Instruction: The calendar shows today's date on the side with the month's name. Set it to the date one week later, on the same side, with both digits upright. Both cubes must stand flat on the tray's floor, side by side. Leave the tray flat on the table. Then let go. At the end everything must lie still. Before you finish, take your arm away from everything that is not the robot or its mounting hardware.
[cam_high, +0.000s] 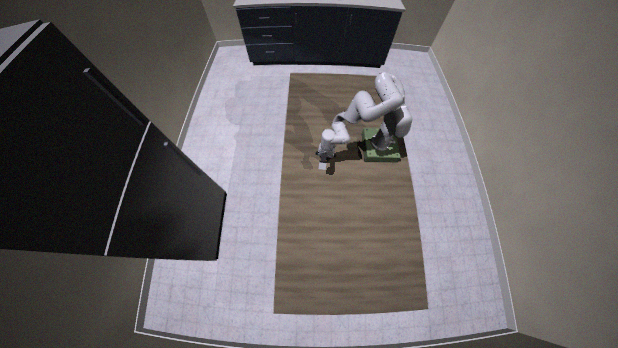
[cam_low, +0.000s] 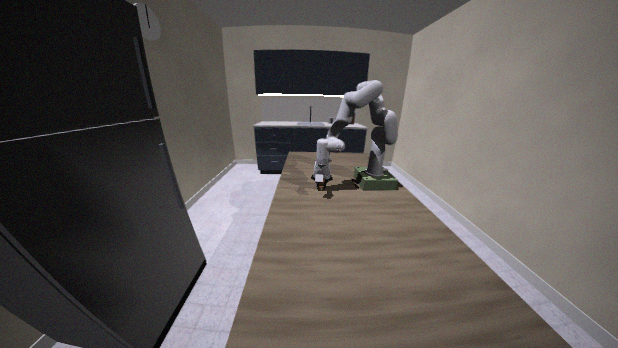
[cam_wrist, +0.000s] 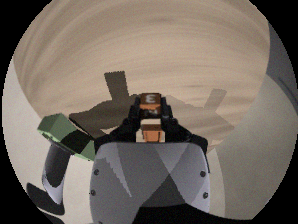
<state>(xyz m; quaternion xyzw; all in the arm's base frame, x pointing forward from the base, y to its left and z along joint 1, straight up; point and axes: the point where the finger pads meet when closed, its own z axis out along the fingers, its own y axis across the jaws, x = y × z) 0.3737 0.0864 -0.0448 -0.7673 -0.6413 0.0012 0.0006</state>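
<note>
The calendar tray is 10 cm to the right of my hand, 2 cm below it and 2 cm behind it. The rest, counted from my hand: calendar cube 1 cm below.
</note>
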